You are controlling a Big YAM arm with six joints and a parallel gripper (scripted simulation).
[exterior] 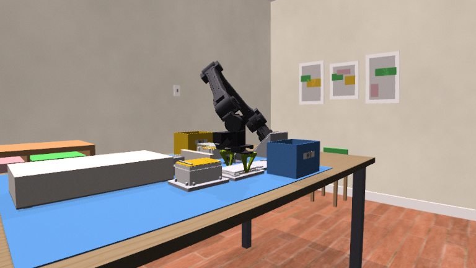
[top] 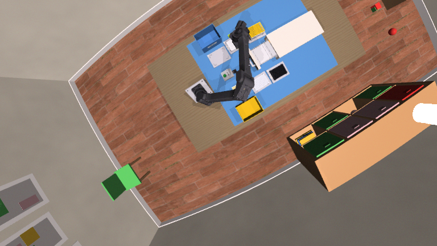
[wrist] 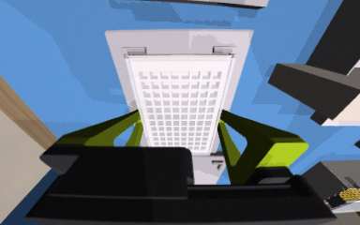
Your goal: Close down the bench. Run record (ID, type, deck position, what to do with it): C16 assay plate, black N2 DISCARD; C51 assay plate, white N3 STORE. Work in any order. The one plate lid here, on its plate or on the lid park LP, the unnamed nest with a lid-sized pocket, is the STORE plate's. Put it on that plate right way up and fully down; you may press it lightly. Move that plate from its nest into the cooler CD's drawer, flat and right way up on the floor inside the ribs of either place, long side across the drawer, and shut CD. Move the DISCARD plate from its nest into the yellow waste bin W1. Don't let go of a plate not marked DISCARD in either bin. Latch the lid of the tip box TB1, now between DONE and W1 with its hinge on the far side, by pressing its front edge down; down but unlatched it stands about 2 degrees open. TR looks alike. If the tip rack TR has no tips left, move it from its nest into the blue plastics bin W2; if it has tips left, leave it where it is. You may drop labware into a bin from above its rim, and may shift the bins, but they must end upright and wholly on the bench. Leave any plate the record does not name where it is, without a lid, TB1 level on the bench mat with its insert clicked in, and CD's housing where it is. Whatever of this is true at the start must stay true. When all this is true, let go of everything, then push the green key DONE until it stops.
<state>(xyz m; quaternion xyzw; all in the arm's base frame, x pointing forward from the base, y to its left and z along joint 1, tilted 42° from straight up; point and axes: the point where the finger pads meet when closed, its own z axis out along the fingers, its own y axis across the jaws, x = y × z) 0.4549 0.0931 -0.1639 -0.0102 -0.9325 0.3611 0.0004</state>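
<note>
The white plate lies right at my hand. Round my hand: tip rack TR: 170 mm ahead, 30 mm above, 20 mm to the right; then nest label N1: 110 mm ahead, 10 mm to the right, 10 mm below; then plate lid: right at my hand.
</note>
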